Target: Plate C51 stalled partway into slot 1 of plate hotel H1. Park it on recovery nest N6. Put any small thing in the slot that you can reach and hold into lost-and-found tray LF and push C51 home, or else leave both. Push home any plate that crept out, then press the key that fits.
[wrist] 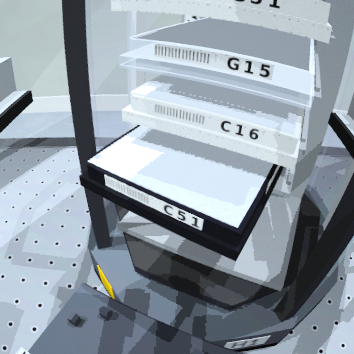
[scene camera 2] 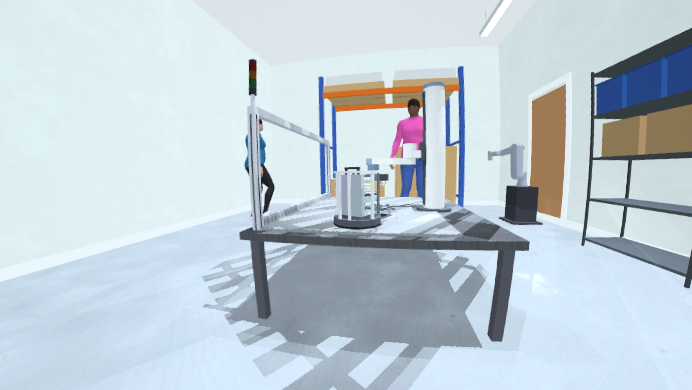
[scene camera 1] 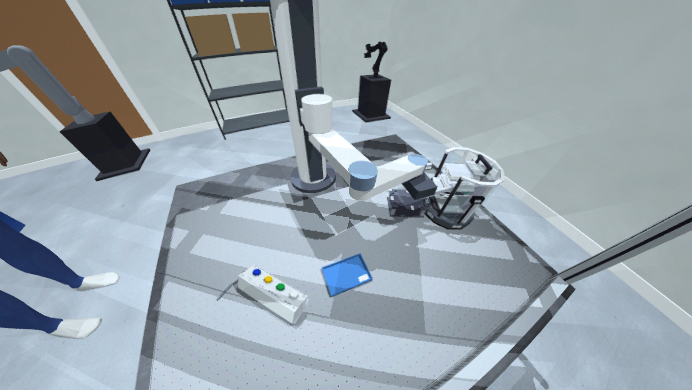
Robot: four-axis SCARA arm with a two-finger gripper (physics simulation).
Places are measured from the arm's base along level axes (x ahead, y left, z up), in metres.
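Where they show: gripper, fingertip midpoint: (wrist: 179,78) (scene camera 2: 368,183) (scene camera 1: 441,175); arm's base at its link origin: (scene camera 2: 433,209) (scene camera 1: 313,177).
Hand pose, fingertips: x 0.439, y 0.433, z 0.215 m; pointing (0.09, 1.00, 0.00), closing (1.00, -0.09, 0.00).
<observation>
Each offset is from my fingertips to the top centre of the thing.
Black plate C51 @[0.041 m left, 0.023 m ahead, 0.046 m down] (wrist: 175,177) sits in the lowest visible level of hotel H1 @[0.088 m left, 0.054 m ahead, 0.092 m up] (wrist: 79,100) (scene camera 1: 442,222) (scene camera 2: 357,223) and juts out past the plates above. White plate C16 @[0.067 m left, 0.040 m ahead, 0.019 m down] (wrist: 180,119) and clear plate G15 @[0.067 m left, 0.040 m ahead, 0.009 m up] (wrist: 250,67) are above it; whether either has crept out I cannot tell. My gripper (wrist: 179,78) is open and empty, its fingers wide apart at both sides of the wrist view, above C51's level. A dark grey block @[0.099 m right, 0.042 m back, 0.132 m down] (scene camera 1: 400,202) (wrist: 130,332), perhaps nest N6, stands before the hotel; its label is not readable. No small thing is distinguishable in the slot.
A blue tray @[0.494 m right, 0.136 m ahead, 0.185 m down] (scene camera 1: 344,276) with a white label lies on the table. Left of it is a white key box @[0.747 m right, 0.106 m ahead, 0.118 m down] (scene camera 1: 270,299) with blue, yellow, green and white keys. The arm's column (scene camera 1: 310,150) (scene camera 2: 434,150) stands behind. A rail frame (scene camera 2: 254,170) edges the table.
</observation>
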